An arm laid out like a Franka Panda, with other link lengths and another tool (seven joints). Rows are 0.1 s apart.
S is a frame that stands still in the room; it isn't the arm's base.
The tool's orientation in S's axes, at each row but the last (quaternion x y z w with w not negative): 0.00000 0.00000 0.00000 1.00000; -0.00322 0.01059 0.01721 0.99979; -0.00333 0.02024 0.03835 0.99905; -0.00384 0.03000 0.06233 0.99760
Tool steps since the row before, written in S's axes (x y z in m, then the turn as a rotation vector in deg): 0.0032 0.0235 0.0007 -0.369 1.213 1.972; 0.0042 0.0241 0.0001 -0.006 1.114 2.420; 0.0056 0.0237 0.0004 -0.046 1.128 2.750; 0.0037 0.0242 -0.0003 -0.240 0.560 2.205
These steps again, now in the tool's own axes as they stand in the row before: 0.0032 0.0235 0.0007 -0.369 1.213 1.972; 0.0050 0.0239 0.0004 -0.019 1.099 2.427; 0.0074 0.0232 0.0008 -0.071 1.114 2.755; 0.0067 0.0236 0.0002 -0.301 0.577 2.193
